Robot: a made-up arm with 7 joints.
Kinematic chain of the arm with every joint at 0, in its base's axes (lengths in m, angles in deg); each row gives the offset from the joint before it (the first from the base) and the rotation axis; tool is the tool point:
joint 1: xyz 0 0 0.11 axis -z
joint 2: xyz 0.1 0 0.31 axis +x
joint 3: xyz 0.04 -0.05 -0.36 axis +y
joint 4: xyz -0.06 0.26 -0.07 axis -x
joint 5: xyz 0.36 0 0.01 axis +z
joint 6: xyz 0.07 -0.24 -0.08 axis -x
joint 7: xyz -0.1 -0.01 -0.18 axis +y
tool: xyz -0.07 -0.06 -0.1
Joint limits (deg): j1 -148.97..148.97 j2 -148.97..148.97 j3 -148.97..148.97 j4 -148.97..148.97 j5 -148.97..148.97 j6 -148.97..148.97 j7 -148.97..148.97
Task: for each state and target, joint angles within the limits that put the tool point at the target. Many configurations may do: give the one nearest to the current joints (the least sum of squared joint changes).
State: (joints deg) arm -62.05 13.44 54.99 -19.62 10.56 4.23 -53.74
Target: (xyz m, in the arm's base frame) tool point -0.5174 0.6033 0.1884
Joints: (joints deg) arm -22.17 57.24 69.38 -30.37 -13.00 -15.49 -42.82
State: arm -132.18 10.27 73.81 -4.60 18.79 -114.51 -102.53
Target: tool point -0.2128 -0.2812 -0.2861
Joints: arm -146.12 9.16 85.71 -4.15 18.66 -104.88 -105.24
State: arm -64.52 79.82 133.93 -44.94 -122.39 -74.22 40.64
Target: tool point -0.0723 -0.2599 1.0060
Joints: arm -90.36 121.80 148.97 -30.29 -133.63 -63.21 32.78
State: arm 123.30 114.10 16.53 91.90 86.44 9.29 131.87
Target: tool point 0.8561 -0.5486 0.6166
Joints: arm 95.27 95.03 47.10 79.44 110.13 20.85 127.67
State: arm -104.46 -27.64 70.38 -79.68 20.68 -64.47 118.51
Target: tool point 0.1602 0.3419 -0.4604
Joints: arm -115.35 -40.12 43.05 -82.53 44.26 -54.78 129.51
